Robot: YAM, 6 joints.
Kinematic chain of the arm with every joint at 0, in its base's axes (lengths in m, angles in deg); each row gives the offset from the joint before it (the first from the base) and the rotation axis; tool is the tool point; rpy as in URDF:
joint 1: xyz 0 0 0.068 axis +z
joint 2: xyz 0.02 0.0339 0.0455 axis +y
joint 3: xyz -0.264 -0.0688 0 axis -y
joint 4: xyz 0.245 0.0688 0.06 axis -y
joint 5: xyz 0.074 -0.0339 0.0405 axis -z
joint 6: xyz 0.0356 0 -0.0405 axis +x
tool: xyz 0 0 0 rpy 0 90 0
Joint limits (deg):
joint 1: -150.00..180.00
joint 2: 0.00..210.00
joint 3: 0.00..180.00
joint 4: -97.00..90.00
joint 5: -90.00..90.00
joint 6: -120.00..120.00
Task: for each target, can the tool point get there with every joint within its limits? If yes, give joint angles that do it. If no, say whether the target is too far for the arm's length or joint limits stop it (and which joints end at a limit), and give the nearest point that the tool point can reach.
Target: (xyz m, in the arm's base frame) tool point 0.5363 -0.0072 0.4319
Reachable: yes | joints -1.87 140.41 142.23 47.91 -16.90 -83.38
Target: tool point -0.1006 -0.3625 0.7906
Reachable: no: too far | nearest point -0.0833 -0.3000 0.6674 | short by 0.139 m
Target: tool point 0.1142 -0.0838 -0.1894
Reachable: yes | joints -42.76 181.41 66.34 -37.27 -26.77 45.73
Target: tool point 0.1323 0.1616 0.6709
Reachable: yes | joints 43.56 91.72 143.46 -11.18 -46.75 -17.56
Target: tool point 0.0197 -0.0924 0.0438
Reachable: yes | joints -60.32 139.54 27.54 -73.23 53.70 9.10
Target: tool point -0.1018 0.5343 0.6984
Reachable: no: too far | nearest point -0.0819 0.4298 0.5797 | short by 0.159 m
